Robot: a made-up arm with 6 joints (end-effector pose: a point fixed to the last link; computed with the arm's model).
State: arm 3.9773 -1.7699 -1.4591 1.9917 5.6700 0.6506
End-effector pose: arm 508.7 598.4 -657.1 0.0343 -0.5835 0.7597 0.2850
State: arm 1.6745 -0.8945 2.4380 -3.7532 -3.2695 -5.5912
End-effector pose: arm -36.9 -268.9 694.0 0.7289 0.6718 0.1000 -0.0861
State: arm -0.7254 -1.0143 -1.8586 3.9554 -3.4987 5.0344
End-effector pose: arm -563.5 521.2 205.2 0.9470 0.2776 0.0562 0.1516
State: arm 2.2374 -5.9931 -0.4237 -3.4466 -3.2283 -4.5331
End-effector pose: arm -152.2 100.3 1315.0 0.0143 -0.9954 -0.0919 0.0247
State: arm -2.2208 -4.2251 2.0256 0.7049 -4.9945 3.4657
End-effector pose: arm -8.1 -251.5 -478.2 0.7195 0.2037 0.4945 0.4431
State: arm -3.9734 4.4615 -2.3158 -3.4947 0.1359 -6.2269
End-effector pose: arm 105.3 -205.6 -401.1 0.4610 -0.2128 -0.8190 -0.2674
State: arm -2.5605 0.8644 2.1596 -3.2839 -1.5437 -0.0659
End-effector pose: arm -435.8 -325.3 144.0 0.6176 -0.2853 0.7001 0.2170
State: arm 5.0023 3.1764 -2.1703 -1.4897 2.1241 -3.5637
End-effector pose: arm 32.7 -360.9 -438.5 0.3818 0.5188 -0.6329 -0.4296
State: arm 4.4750 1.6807 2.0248 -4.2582 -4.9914 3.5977
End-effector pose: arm 42.9 -594.9 -449.4 0.5008 0.5827 0.6242 0.1418
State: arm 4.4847 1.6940 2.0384 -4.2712 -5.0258 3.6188
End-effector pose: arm 52.5 -575.2 -456.1 0.4803 0.5892 0.6276 0.1677
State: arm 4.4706 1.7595 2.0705 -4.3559 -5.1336 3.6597
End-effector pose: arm 61.9 -501.9 -484.1 0.4232 0.5982 0.6334 0.2487
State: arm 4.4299 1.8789 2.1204 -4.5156 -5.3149 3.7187
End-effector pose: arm 72.0 -373.8 -513.4 0.3333 0.5887 0.6323 0.3777
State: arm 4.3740 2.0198 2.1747 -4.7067 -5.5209 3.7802
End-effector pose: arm 83.3 -232.9 -518.0 0.2471 0.5439 0.6204 0.5082
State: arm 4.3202 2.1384 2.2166 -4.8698 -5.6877 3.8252
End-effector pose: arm 94.0 -127.8 -504.1 0.1985 0.4846 0.6073 0.5975
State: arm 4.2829 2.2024 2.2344 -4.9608 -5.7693 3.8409
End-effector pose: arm 100.6 -78.6 -493.9 0.1897 0.4471 0.6004 0.6354
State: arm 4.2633 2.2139 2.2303 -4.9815 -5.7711 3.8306
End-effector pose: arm 101.7 -73.7 -495.5 0.2035 0.4409 0.5986 0.6371
